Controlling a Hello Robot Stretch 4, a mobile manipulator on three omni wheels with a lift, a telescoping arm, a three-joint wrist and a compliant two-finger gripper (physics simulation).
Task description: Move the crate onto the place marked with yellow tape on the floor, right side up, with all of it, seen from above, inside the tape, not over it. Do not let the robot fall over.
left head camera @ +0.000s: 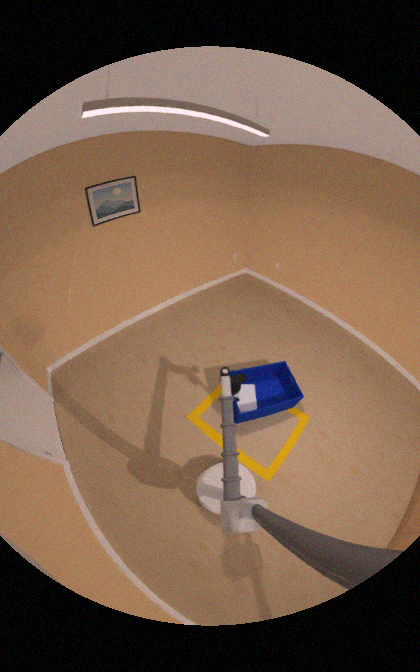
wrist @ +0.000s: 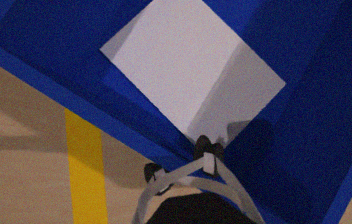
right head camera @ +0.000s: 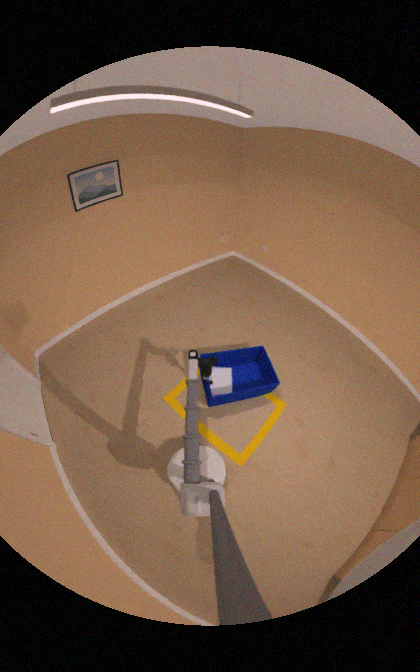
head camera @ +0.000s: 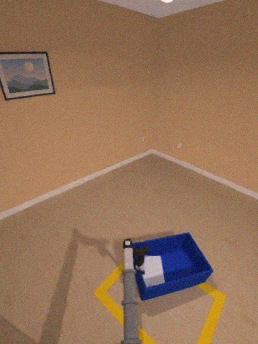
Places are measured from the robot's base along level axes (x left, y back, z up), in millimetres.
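Pixels of known places: gripper, between the fingertips: (wrist: 183,158) (head camera: 139,272).
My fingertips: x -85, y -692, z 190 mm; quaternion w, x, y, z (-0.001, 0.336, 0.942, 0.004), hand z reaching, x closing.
Note:
For each thing: its middle in the pictures, then the offset to it from my fingertips.
- blue crate, middle of its body: (head camera: 168,263) dx -266, dy -98, dz -85 mm
- white block, middle of its body: (wrist: 194,67) (head camera: 151,270) dx -120, dy -77, dz -161 mm
The blue crate (head camera: 175,286) (left head camera: 270,410) (right head camera: 245,392) (wrist: 100,120) is right side up, with a white block (head camera: 153,270) (left head camera: 247,397) (right head camera: 221,380) (wrist: 185,60) inside at its left end. Its shadow lies offset from it, so it looks raised off the floor. It hides the far corner of the yellow tape outline (head camera: 210,320) (left head camera: 286,446) (right head camera: 262,433) (wrist: 86,165) and reaches past it at the back in the head views. My gripper (head camera: 140,261) (left head camera: 237,387) (right head camera: 206,371) (wrist: 183,158) is shut on the crate's left wall, one finger on each side.
My round white base (left head camera: 207,490) (right head camera: 212,462) stands near the tape's near-left side. Two walls meet in a corner beyond the crate. A pale grey panel (left head camera: 25,420) (right head camera: 17,412) stands at the far left. A framed picture (head camera: 26,74) hangs on the left wall.

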